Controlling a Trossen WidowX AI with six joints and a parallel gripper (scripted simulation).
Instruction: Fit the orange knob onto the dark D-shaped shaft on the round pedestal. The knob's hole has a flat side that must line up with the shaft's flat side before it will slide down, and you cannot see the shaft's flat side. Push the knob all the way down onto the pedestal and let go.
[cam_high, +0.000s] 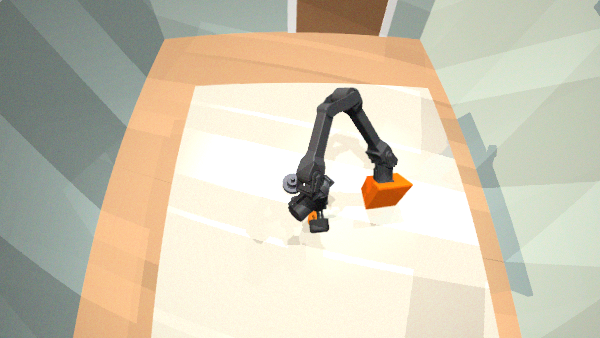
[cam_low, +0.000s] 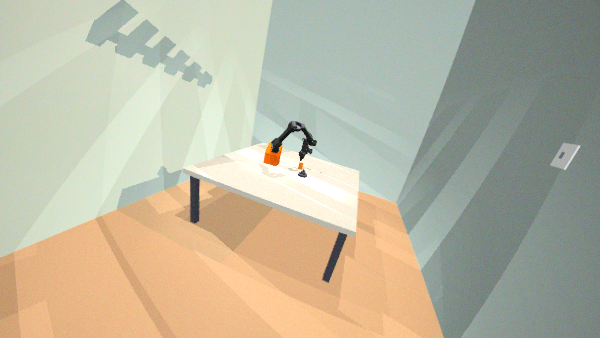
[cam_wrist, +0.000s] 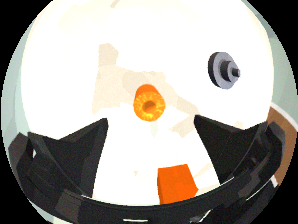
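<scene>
Now: the orange knob 60 mm below my gripper tip. From my gripper tip the other things lie so: dark pedestal (160 mm to the right, 60 mm below, 60 mm ahead).
</scene>
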